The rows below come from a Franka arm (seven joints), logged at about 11 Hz.
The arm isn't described. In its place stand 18 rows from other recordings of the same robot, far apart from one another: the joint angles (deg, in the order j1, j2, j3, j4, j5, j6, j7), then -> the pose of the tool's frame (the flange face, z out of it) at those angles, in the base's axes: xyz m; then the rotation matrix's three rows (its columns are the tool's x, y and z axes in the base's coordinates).
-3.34, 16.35, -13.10, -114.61, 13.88, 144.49, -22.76 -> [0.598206 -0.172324 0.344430], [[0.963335 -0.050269 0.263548], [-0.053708 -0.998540 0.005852], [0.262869 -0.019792 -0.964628]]
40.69, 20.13, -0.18, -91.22, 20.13, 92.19, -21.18 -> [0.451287 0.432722 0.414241], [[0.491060 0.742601 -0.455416], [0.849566 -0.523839 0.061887], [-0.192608 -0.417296 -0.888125]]
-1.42, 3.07, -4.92, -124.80, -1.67, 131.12, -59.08 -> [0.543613 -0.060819 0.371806], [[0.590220 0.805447 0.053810], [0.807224 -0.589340 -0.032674], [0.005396 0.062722 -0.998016]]
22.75, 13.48, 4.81, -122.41, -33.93, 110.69, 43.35 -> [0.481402 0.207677 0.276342], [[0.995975 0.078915 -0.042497], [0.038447 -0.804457 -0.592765], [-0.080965 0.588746 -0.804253]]
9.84, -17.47, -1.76, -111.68, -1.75, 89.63, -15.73 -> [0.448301 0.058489 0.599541], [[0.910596 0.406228 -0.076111], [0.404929 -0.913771 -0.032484], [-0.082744 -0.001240 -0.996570]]
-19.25, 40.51, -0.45, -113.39, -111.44, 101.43, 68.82 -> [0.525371 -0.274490 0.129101], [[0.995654 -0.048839 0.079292], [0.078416 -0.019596 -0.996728], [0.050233 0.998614 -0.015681]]
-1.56, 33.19, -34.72, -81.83, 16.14, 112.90, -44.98 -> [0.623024 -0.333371 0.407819], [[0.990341 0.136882 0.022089], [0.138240 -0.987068 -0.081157], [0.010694 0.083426 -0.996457]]
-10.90, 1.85, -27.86, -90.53, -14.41, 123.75, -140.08 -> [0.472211 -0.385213 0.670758], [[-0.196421 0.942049 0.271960], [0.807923 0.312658 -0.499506], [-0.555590 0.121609 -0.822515]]
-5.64, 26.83, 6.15, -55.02, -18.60, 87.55, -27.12 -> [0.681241 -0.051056 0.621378], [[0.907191 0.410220 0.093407], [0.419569 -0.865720 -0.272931], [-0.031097 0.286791 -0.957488]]
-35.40, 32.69, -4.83, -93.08, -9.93, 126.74, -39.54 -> [0.527919 -0.444434 0.293190], [[0.989070 0.111355 -0.096647], [0.095264 -0.982903 -0.157566], [-0.112541 0.146637 -0.982768]]
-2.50, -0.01, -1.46, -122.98, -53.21, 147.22, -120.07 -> [0.569704 -0.026550 0.442437], [[-0.727782 0.471837 0.497697], [0.231733 0.852215 -0.469072], [-0.645471 -0.226049 -0.729568]]
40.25, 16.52, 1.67, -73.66, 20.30, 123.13, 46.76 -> [0.502577 0.465919 0.654631], [[0.970590 -0.122662 0.207146], [-0.223308 -0.780188 0.584328], [0.089938 -0.613400 -0.784634]]
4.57, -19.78, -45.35, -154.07, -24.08, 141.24, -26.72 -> [0.316650 -0.250074 0.314801], [[0.993926 0.102198 0.040827], [0.104305 -0.993115 -0.053314], [0.035098 0.057249 -0.997743]]
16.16, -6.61, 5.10, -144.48, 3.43, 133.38, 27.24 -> [0.413316 0.161428 0.313204], [[0.985480 -0.147247 -0.084547], [-0.147534 -0.989053 0.002875], [-0.084045 0.009640 -0.996415]]
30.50, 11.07, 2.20, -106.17, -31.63, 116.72, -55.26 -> [0.531147 0.304767 0.424335], [[-0.152700 0.943883 0.292861], [0.896471 0.257021 -0.360944], [-0.415960 0.207425 -0.885411]]
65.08, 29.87, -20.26, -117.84, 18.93, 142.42, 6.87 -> [0.416497 0.412435 0.188879], [[0.906434 0.419977 -0.044678], [0.419962 -0.907485 -0.010168], [-0.044815 -0.009547 -0.998950]]
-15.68, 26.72, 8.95, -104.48, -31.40, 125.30, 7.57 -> [0.631618 -0.100406 0.277775], [[0.993575 0.090745 -0.067635], [0.061033 -0.932862 -0.355026], [-0.095311 0.348617 -0.932407]]
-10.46, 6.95, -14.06, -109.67, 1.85, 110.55, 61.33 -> [0.526757 -0.233758 0.424687], [[0.057495 -0.994059 -0.092418], [-0.997167 -0.061677 0.043046], [-0.048490 0.089681 -0.994789]]
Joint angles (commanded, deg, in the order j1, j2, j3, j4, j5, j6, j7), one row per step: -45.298, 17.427, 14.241, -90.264, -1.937, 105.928, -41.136; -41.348, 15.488, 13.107, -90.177, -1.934, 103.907, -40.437; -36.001, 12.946, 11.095, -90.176, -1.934, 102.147, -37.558; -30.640, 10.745, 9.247, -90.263, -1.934, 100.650, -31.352; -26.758, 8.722, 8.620, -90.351, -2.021, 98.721, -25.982; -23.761, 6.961, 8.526, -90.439, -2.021, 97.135, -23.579; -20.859, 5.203, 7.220, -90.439, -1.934, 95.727, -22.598; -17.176, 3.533, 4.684, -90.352, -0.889, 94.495, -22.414; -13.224, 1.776, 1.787, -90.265, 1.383, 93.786, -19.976; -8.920, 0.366, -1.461, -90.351, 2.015, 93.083, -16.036
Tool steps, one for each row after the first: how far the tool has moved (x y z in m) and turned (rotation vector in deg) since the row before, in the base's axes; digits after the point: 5 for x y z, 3 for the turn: 0.01060, 0.03324, 0.01826, -0.608, 0.518, 2.227; 0.00986, 0.04041, 0.02401, -1.212, -0.028, 0.552; 0.00787, 0.04145, 0.02004, -0.945, -0.132, -2.645; 0.00260, 0.03766, 0.01763, -0.504, 0.174, -2.103; 0.00009, 0.03299, 0.01521, -0.307, -0.013, 0.480; -0.00470, 0.02009, 0.01574, -0.370, -0.249, 0.585; -0.00569, 0.01686, 0.01555, 0.545, -0.638, 0.863; -0.00598, 0.01731, 0.01716, 1.812, -1.514, -1.492; -0.00595, 0.01328, 0.01211, 0.601, -0.627, -2.873
